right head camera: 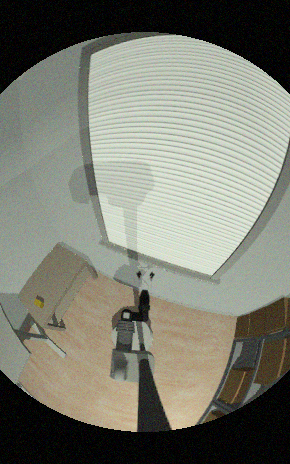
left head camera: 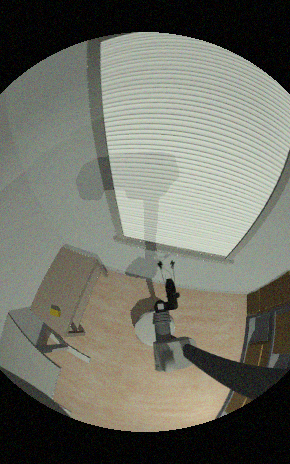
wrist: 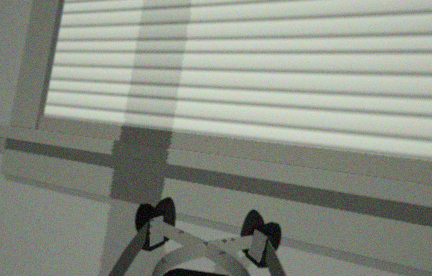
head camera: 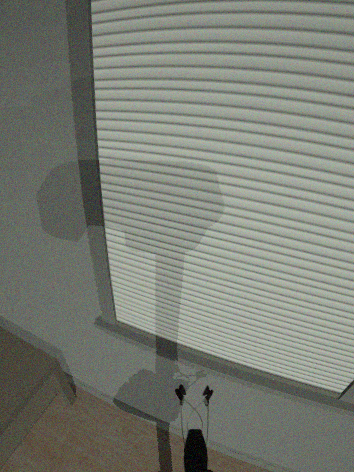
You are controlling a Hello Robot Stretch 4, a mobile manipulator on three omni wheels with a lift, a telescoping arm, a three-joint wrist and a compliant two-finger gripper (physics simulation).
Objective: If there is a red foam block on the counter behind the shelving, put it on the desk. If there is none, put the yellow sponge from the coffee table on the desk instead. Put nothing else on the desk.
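Places are measured from the robot's base along level axes (x left, y back, z up), in metres.
Pixels of known places: gripper, fingertip midpoint: [right head camera: 145,271] [left head camera: 165,260] [wrist: 208,220] [head camera: 194,385]; robot's base, origin of the base link: [right head camera: 132,335] [left head camera: 153,326].
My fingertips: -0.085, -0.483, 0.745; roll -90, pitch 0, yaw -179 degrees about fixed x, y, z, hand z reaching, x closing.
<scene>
Ahead of a thing's pixels: the offset from my fingertips to its top centre, as dx, dy, dz. "pt": to the spot under its first point. Level surfaces: height alone.
My gripper [head camera: 194,394] [left head camera: 166,264] [right head camera: 145,274] [wrist: 208,220] is open, with its two dark fingertips apart and no object between them. It is held out in front of the wall under the window. The yellow sponge @(+1.023, +0.401, -0.277) [left head camera: 54,312] [right head camera: 38,303] lies on the coffee table @(dz -0.322) [head camera: 25,370] [left head camera: 65,280] [right head camera: 57,270], to the left of the gripper and well apart from it. Part of the light grey desk @(dz -0.052) [left head camera: 20,350] [right head camera: 10,345] shows at the lower left in both side head views. The counter and a red foam block do not show in these views.
A window with a blind [head camera: 225,150] [left head camera: 190,140] [right head camera: 175,150] [wrist: 250,75] fills much of the wall ahead. Grey shelving @(pt -1.390, +0.991, -0.696) [left head camera: 261,327] [right head camera: 246,354] with brown boxes stands at the right. A desk foot [left head camera: 77,355] [right head camera: 52,346] reaches onto the wooden floor at the left.
</scene>
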